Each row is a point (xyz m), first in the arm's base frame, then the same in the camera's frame.
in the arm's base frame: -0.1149 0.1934 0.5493
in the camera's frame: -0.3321 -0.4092 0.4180
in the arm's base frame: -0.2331 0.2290 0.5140
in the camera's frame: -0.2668 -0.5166 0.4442
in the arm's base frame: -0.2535 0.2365 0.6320
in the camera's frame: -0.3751 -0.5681 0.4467
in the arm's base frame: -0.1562 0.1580 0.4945
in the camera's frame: -0.2746 -0.4134 0.4693
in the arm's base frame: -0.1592 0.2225 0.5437
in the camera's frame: -0.3129 -0.4588 0.4139
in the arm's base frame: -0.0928 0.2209 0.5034
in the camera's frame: -0.2892 -0.3914 0.3835
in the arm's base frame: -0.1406 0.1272 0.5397
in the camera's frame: -0.3258 -0.3977 0.4884
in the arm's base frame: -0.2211 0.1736 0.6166
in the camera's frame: -0.3758 -0.5074 0.4862
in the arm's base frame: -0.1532 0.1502 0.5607
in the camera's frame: -0.3402 -0.4245 0.4742
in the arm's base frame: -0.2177 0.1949 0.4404
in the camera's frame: -0.2037 -0.4685 0.4670
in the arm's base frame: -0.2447 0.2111 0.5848
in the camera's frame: -0.3349 -0.5365 0.4650
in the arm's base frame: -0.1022 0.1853 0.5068
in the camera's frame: -0.2950 -0.3836 0.4192
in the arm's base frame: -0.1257 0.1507 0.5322
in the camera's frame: -0.3188 -0.3940 0.4607
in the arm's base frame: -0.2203 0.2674 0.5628
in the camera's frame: -0.3117 -0.5363 0.4041
